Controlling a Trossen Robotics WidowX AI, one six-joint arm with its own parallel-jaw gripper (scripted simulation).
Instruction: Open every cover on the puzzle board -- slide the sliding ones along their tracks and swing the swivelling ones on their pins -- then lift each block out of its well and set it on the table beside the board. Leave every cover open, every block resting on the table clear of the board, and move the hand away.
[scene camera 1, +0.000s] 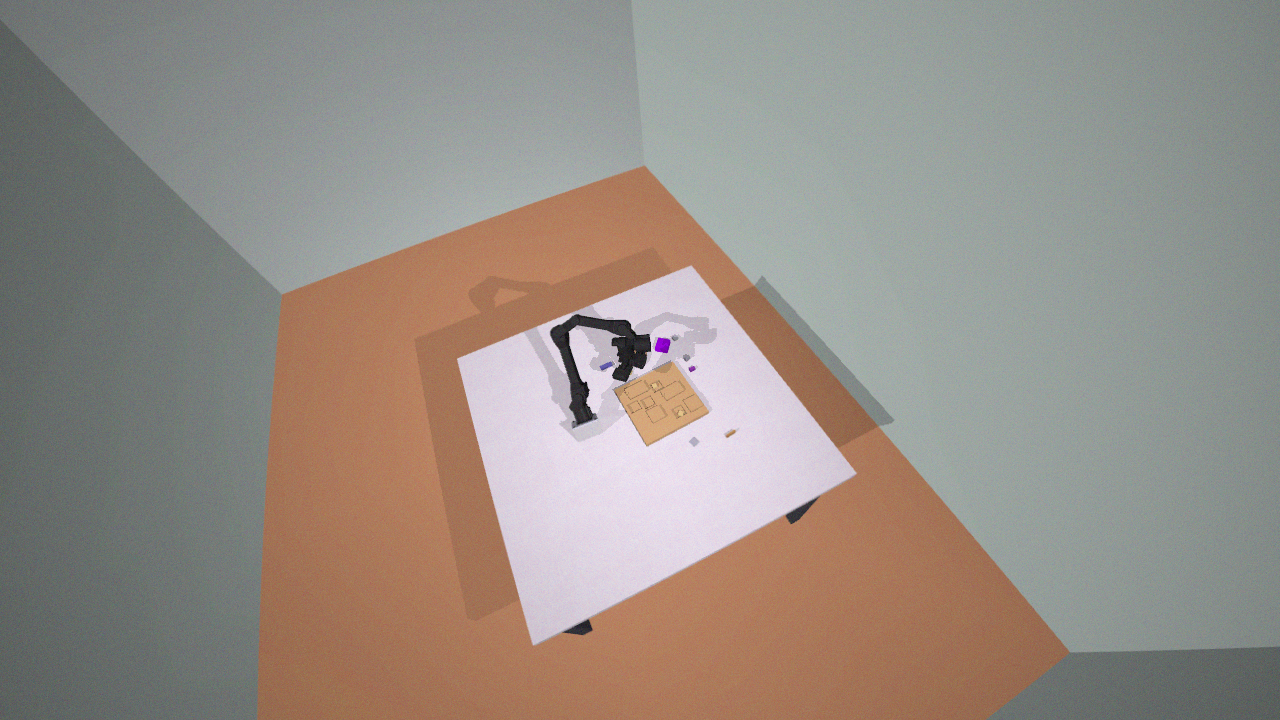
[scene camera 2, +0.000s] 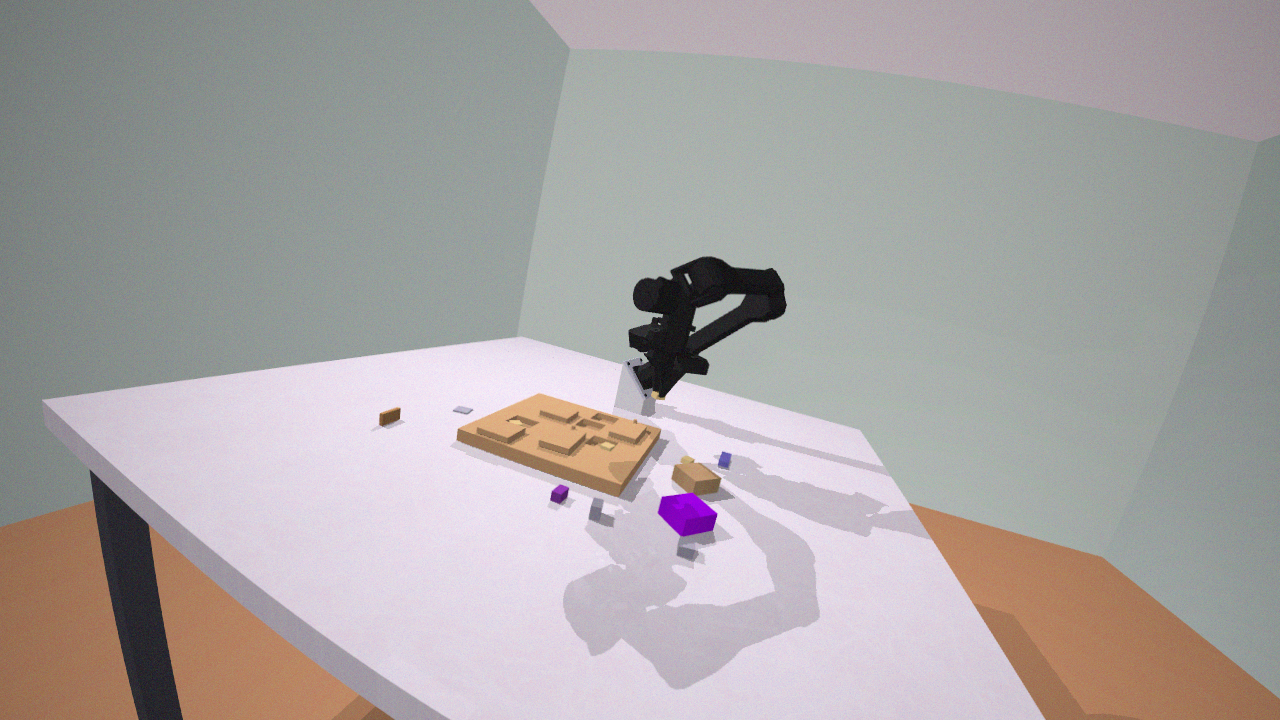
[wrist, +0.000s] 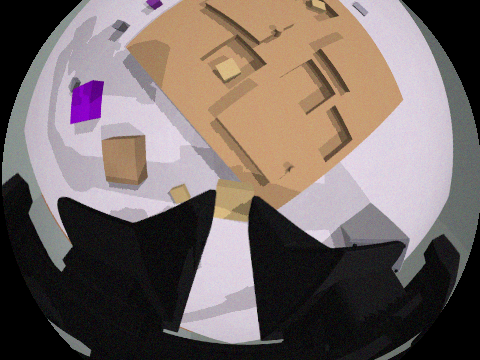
My gripper (scene camera 2: 658, 395): 83 cm from the lens. A large purple block (scene camera 2: 687, 514): 62 cm from the lens.
